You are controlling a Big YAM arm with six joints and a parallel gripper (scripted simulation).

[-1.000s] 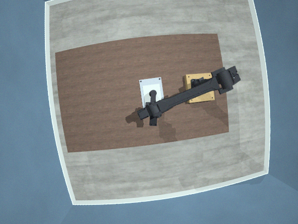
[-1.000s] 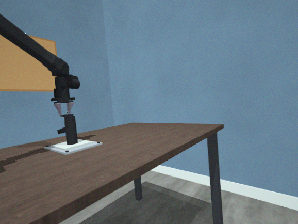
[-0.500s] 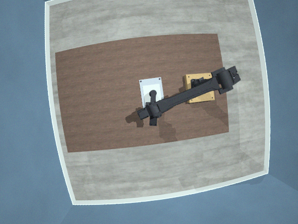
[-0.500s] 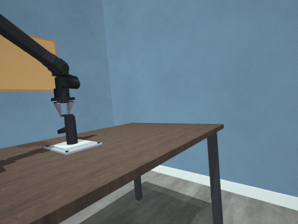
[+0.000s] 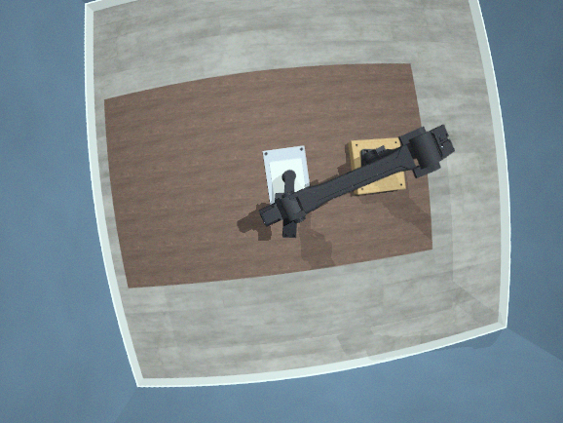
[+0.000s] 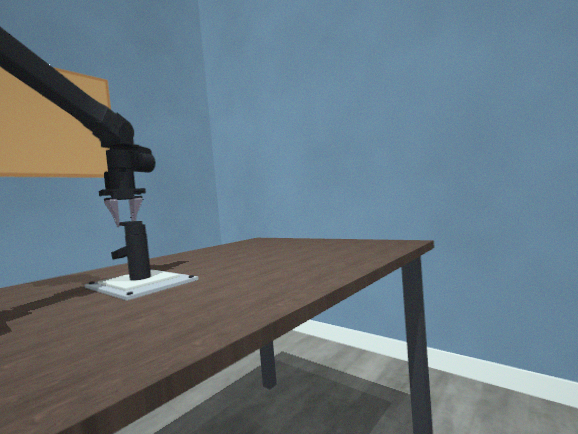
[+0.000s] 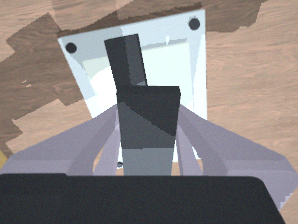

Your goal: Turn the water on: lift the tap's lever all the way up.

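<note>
The lever lies 40 mm to the right of my hand. Also, from my hand: dark tap: 70 mm to the right, 50 mm below.
</note>
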